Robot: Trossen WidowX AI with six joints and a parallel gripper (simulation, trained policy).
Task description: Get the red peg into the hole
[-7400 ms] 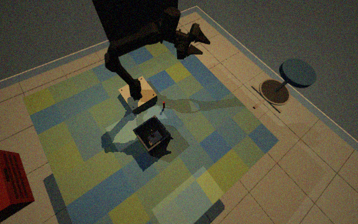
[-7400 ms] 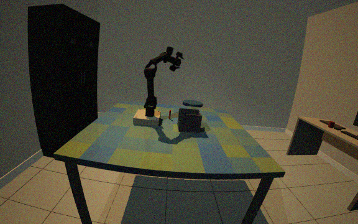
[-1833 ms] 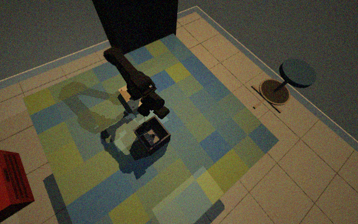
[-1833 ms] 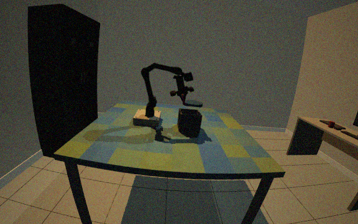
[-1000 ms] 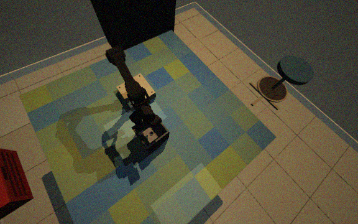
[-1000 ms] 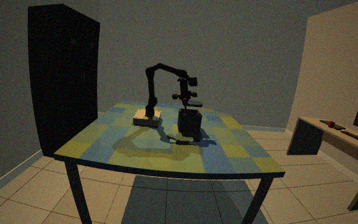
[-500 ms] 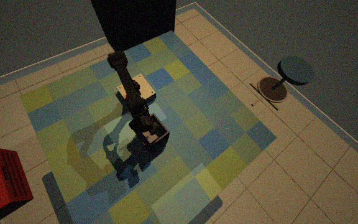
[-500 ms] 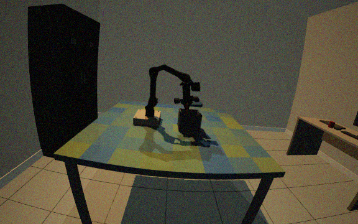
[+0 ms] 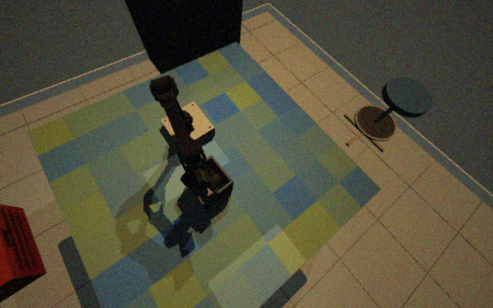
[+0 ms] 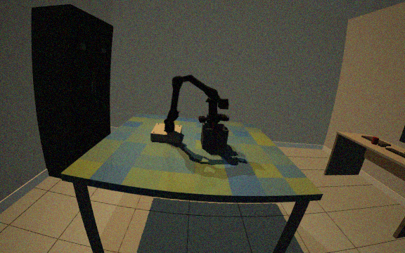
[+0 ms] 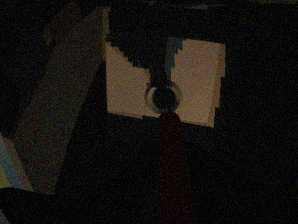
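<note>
Now: the red peg 20 mm above my gripper tip.
</note>
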